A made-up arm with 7 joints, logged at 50 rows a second.
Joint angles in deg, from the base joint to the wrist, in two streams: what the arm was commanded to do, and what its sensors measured. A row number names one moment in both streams.
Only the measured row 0 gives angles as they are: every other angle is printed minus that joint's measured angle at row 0.
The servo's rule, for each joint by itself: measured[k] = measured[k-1] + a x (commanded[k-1-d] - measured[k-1]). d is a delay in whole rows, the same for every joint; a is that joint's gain. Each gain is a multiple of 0.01, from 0.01 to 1. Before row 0 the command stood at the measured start. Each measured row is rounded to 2 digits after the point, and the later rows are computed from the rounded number. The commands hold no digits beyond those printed.
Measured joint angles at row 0: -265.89 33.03 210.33 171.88 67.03 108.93 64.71
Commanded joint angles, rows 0 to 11: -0.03 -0.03 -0.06 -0.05 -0.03 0.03 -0.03; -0.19 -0.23 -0.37 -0.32 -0.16 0.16 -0.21; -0.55 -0.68 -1.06 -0.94 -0.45 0.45 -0.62; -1.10 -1.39 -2.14 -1.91 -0.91 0.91 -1.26; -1.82 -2.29 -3.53 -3.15 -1.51 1.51 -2.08; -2.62 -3.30 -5.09 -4.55 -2.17 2.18 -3.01; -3.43 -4.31 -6.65 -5.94 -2.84 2.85 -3.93; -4.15 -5.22 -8.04 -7.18 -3.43 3.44 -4.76; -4.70 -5.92 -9.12 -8.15 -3.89 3.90 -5.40; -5.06 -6.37 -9.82 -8.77 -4.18 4.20 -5.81; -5.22 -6.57 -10.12 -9.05 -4.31 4.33 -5.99; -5.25 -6.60 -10.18 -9.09 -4.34 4.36 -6.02
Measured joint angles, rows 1 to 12: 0.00 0.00 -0.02 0.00 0.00 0.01 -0.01; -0.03 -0.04 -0.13 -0.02 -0.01 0.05 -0.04; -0.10 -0.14 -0.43 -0.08 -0.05 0.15 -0.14; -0.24 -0.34 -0.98 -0.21 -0.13 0.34 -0.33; -0.46 -0.65 -1.80 -0.42 -0.25 0.63 -0.63; -0.76 -1.07 -2.85 -0.71 -0.42 1.02 -1.03; -1.13 -1.59 -4.07 -1.08 -0.64 1.48 -1.52; -1.55 -2.17 -5.34 -1.51 -0.89 1.97 -2.07; -1.99 -2.77 -6.55 -1.97 -1.16 2.45 -2.64; -2.42 -3.35 -7.60 -2.45 -1.43 2.89 -3.18; -2.81 -3.87 -8.41 -2.91 -1.69 3.25 -3.66; -3.15 -4.31 -8.98 -3.34 -1.93 3.53 -4.06
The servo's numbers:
d 0
a 0.14 0.16 0.32 0.07 0.09 0.25 0.17

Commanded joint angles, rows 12 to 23: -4.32 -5.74 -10.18 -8.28 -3.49 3.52 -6.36; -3.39 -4.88 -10.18 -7.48 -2.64 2.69 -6.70; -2.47 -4.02 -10.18 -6.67 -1.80 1.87 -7.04; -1.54 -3.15 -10.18 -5.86 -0.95 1.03 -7.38; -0.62 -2.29 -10.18 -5.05 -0.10 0.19 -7.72; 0.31 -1.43 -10.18 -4.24 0.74 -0.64 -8.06; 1.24 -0.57 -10.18 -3.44 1.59 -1.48 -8.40; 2.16 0.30 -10.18 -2.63 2.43 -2.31 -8.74; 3.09 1.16 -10.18 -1.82 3.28 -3.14 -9.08; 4.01 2.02 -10.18 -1.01 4.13 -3.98 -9.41; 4.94 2.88 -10.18 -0.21 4.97 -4.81 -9.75; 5.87 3.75 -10.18 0.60 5.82 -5.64 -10.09
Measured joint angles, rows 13 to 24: -3.31 -4.54 -9.36 -3.69 -2.07 3.53 -4.45; -3.32 -4.59 -9.62 -3.96 -2.12 3.32 -4.83; -3.20 -4.50 -9.80 -4.15 -2.09 2.96 -5.21; -2.97 -4.28 -9.92 -4.27 -1.99 2.48 -5.58; -2.64 -3.96 -10.00 -4.32 -1.82 1.91 -5.94; -2.23 -3.56 -10.06 -4.31 -1.59 1.27 -6.30; -1.74 -3.08 -10.10 -4.25 -1.30 0.58 -6.66; -1.19 -2.54 -10.13 -4.14 -0.96 -0.14 -7.01; -0.59 -1.95 -10.15 -3.98 -0.58 -0.89 -7.36; 0.05 -1.31 -10.16 -3.77 -0.16 -1.66 -7.71; 0.73 -0.64 -10.17 -3.52 0.30 -2.45 -8.06; 1.45 0.06 -10.17 -3.23 0.80 -3.25 -8.41
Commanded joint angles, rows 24 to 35: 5.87 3.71 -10.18 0.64 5.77 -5.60 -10.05; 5.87 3.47 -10.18 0.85 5.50 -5.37 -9.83; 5.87 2.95 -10.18 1.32 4.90 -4.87 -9.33; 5.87 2.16 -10.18 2.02 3.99 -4.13 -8.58; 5.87 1.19 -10.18 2.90 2.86 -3.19 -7.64; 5.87 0.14 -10.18 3.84 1.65 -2.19 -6.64; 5.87 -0.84 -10.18 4.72 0.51 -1.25 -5.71; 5.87 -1.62 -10.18 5.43 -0.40 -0.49 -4.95; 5.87 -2.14 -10.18 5.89 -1.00 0.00 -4.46; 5.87 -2.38 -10.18 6.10 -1.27 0.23 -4.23; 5.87 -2.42 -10.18 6.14 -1.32 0.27 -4.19; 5.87 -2.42 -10.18 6.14 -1.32 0.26 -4.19
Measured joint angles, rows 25 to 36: 2.07 0.64 -10.17 -2.96 1.25 -3.84 -8.69; 2.60 1.09 -10.17 -2.69 1.63 -4.22 -8.88; 3.06 1.39 -10.17 -2.41 1.92 -4.38 -8.96; 3.45 1.51 -10.17 -2.10 2.11 -4.32 -8.90; 3.79 1.46 -10.17 -1.75 2.18 -4.04 -8.69; 4.08 1.25 -10.17 -1.36 2.13 -3.58 -8.34; 4.33 0.92 -10.17 -0.93 1.98 -3.00 -7.89; 4.55 0.51 -10.17 -0.48 1.77 -2.37 -7.39; 4.73 0.09 -10.17 -0.03 1.52 -1.78 -6.89; 4.89 -0.31 -10.17 0.40 1.27 -1.28 -6.44; 5.03 -0.65 -10.17 0.80 1.04 -0.89 -6.06; 5.15 -0.93 -10.17 1.17 0.83 -0.60 -5.74
